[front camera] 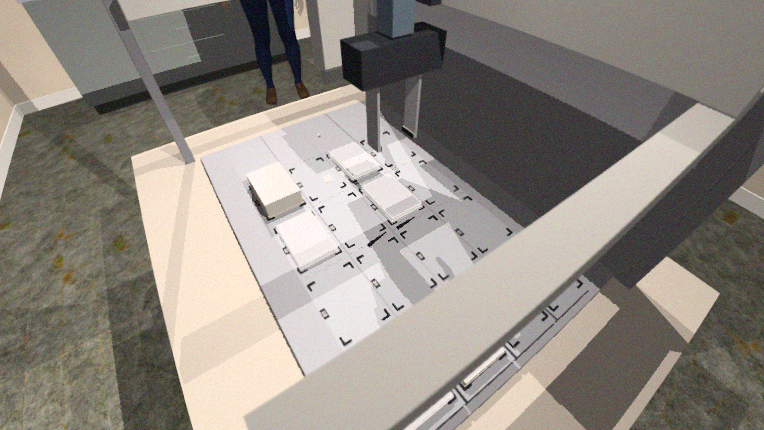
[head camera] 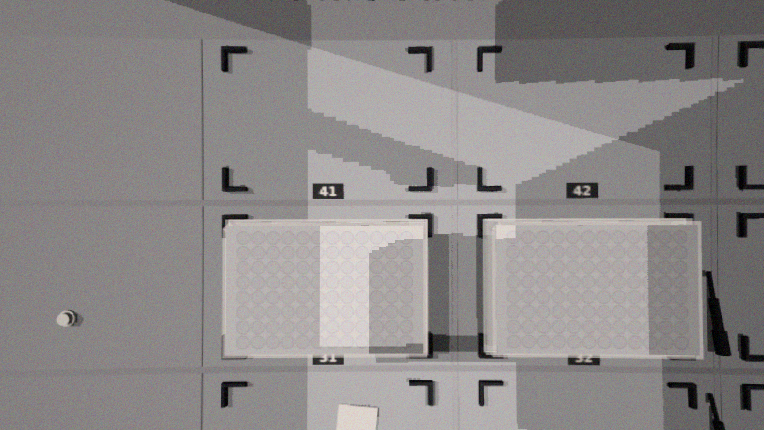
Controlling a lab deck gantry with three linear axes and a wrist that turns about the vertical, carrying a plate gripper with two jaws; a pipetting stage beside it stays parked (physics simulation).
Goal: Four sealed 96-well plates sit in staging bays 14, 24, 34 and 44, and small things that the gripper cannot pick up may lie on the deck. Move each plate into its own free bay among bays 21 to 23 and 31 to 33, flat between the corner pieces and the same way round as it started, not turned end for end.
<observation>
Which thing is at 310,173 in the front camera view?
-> A bay 21.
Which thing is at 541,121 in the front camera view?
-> A grey wall.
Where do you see a bay 34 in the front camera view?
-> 536,327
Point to a bay 22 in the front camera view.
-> At 356,223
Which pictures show my gripper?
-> The front camera view only.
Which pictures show the tall white box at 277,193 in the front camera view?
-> The front camera view only.
</observation>
